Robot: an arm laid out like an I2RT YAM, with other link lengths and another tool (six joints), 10 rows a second.
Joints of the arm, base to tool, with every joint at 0 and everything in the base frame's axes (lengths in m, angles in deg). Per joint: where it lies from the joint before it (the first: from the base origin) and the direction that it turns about. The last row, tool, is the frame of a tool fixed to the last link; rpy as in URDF.
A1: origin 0 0 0.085 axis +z
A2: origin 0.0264 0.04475 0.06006 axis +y
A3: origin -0.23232 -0.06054 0 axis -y
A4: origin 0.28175 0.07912 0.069 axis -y
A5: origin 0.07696 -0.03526 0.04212 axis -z
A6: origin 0.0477 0 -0.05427 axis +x
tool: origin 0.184 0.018 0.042 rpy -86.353 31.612 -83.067
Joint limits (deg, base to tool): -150..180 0..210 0..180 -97..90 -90..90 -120..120
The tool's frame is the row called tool.
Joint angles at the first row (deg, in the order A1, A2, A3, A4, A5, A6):
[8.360 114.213 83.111 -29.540 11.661 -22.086]
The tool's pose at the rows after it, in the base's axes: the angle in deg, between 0 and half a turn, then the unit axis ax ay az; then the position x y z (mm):
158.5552, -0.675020, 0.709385, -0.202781, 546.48, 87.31, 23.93
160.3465, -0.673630, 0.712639, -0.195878, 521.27, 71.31, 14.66
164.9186, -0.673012, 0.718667, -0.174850, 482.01, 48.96, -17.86
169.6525, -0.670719, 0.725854, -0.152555, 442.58, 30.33, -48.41
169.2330, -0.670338, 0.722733, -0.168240, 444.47, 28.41, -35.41
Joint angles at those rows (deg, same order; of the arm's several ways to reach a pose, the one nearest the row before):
[7.661 108.945 78.673 -29.496 11.595 -22.764]
[6.174 104.706 72.599 -29.343 11.442 -23.748]
[4.076 102.104 65.405 -29.517 11.682 -25.125]
[2.328 100.619 59.506 -30.152 12.338 -25.955]
[2.656 98.236 58.871 -30.370 13.475 -26.129]

